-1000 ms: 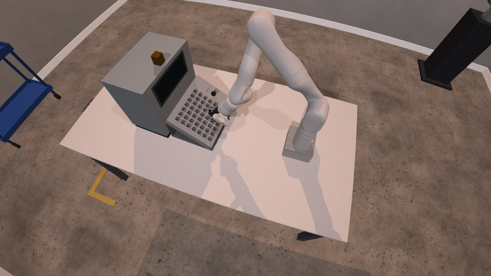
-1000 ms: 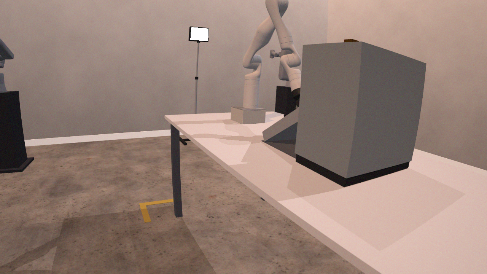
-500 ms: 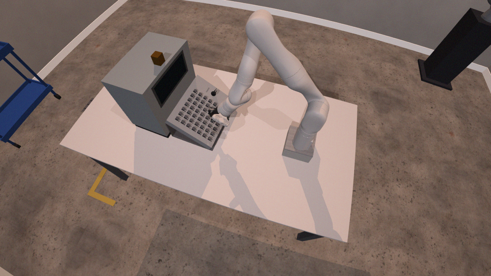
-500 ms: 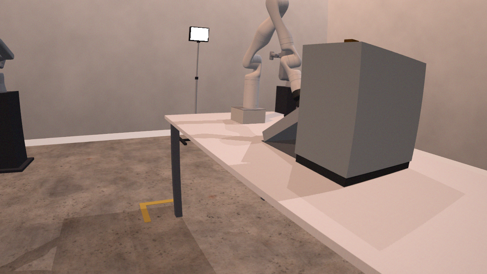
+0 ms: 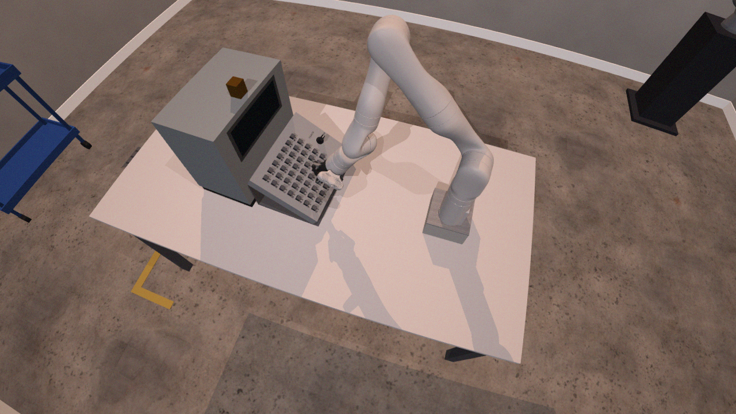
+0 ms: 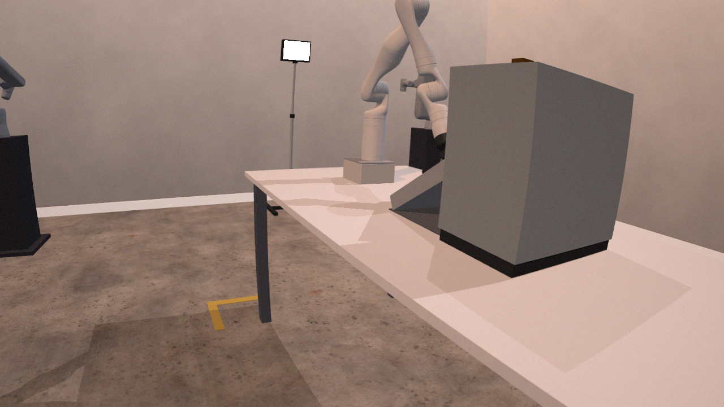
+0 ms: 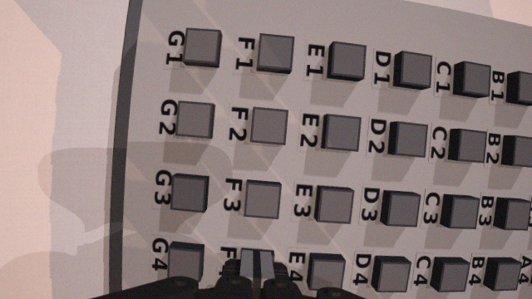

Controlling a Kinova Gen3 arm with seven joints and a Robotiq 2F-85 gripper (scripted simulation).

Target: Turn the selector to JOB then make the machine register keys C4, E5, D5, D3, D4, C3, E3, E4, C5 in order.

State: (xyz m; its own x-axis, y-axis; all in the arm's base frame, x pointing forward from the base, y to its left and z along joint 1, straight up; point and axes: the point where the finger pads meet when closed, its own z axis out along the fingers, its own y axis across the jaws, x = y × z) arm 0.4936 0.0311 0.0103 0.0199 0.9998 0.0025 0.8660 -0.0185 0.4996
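Right now the key E5 is 4 cm ahead of my hand and 3 cm to the right of it. The rest, counted from my hand: key D3 (7 cm ahead, 3 cm to the left, 2 cm above); then key E3 (4 cm ahead, 3 cm to the left); then key D5 (7 cm ahead, 4 cm to the right, 2 cm above).
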